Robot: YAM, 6 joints.
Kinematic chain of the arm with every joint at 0, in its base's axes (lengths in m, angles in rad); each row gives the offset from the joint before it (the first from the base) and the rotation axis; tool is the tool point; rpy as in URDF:
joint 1: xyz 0 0 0.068 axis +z
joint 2: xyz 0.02 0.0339 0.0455 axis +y
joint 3: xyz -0.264 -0.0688 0 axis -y
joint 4: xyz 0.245 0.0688 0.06 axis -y
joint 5: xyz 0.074 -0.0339 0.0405 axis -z
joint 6: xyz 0.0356 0 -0.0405 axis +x
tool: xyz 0 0 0 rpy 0 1.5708 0
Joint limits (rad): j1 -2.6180..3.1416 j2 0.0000..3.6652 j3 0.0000..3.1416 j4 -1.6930..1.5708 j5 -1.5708..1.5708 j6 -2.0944..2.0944
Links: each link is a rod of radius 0.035 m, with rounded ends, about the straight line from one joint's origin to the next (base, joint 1, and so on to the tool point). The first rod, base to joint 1, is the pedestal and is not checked.
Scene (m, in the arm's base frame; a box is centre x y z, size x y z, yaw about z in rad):
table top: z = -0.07
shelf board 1: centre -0.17 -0.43 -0.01 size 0.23 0.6 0.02 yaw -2
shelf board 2: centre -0.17 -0.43 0.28 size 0.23 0.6 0.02 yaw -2
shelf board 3: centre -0.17 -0.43 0.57 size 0.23 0.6 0.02 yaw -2
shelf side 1: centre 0.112 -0.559 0.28 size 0.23 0.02 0.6 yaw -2
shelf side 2: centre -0.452 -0.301 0.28 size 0.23 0.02 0.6 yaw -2
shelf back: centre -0.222 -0.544 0.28 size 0.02 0.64 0.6 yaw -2
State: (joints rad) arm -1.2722 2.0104 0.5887 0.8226 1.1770 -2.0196
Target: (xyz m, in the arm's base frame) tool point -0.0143 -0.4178 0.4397
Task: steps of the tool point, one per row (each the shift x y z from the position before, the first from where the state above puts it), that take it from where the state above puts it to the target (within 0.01 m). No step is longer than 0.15 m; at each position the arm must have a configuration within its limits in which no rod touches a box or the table.
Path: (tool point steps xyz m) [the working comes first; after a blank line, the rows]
Joints at the target: -1.5333 1.8484 1.6639 0.8597 1.0001 -2.0196
Straight joint move there: touches shelf board 2.

1: 0.0626 -0.0237 0.0306
2: 0.0675 -0.0053 0.0352
3: -0.0387 -0.0267 0.1008
4: -0.0531 0.0066 0.1047
5: -0.0562 0.0448 0.0988
6: -0.0210 -0.0596 0.0060
7: -0.0324 -0.0571 -0.0060

